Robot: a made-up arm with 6 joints. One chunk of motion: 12 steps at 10 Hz.
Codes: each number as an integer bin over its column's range. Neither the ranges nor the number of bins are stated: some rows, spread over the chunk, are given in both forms.
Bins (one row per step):
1: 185 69 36 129 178 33
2: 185 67 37 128 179 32
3: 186 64 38 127 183 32
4: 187 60 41 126 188 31
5: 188 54 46 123 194 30
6: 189 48 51 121 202 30
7: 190 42 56 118 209 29
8: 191 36 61 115 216 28
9: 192 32 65 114 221 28
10: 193 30 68 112 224 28
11: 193 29 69 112 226 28
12: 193 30 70 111 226 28
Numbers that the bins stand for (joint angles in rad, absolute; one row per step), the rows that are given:
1: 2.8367 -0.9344 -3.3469 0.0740 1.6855 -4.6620
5: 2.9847 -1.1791 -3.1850 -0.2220 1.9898 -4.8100
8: 3.1327 -1.4727 -2.9420 -0.6167 2.4082 -4.9087
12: 3.2313 -1.5706 -2.7963 -0.8140 2.5984 -4.9087
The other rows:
2: 2.8367 -0.9670 -3.3307 0.0247 1.7045 -4.7113
3: 2.8860 -1.0159 -3.3145 -0.0247 1.7806 -4.7113
4: 2.9353 -1.0812 -3.2660 -0.0740 1.8757 -4.7607
6: 3.0340 -1.2769 -3.1040 -0.3207 2.1420 -4.8100
7: 3.0833 -1.3748 -3.0230 -0.4687 2.2751 -4.8593
9: 3.1820 -1.5380 -2.8773 -0.6660 2.5033 -4.9087
10: 3.2313 -1.5706 -2.8287 -0.7647 2.5604 -4.9087
11: 3.2313 -1.5869 -2.8125 -0.7647 2.5984 -4.9087

